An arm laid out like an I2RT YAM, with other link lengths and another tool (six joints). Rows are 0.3 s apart.
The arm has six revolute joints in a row. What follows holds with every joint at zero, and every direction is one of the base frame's. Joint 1 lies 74.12 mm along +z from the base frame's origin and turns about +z. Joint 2 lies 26.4 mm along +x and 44.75 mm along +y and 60.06 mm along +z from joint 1 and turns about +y. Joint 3 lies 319.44 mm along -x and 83.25 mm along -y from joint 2 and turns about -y. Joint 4 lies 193.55 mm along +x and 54.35 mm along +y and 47.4 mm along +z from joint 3 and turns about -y. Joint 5 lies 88.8 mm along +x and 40.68 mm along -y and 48.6 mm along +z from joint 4 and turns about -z. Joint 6 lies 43.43 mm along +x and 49.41 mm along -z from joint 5 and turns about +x. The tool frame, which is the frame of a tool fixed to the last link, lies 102 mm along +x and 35 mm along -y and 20 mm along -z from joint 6; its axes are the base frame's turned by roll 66.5, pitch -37.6 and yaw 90 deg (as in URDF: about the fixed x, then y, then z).
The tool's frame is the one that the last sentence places.
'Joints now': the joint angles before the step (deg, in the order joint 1, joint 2, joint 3, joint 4, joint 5, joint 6). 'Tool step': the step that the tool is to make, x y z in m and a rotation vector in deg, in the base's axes. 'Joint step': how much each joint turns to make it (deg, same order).
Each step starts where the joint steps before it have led.
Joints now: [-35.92, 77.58, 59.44, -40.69, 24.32, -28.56]
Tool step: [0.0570, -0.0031, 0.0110, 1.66, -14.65, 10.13]
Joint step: [0.00, 0.00, -0.01, 11.63, -14.02, -2.21]
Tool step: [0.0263, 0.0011, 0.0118, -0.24, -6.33, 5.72]
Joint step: [0.10, 0.00, 0.04, 5.41, -6.47, -1.44]
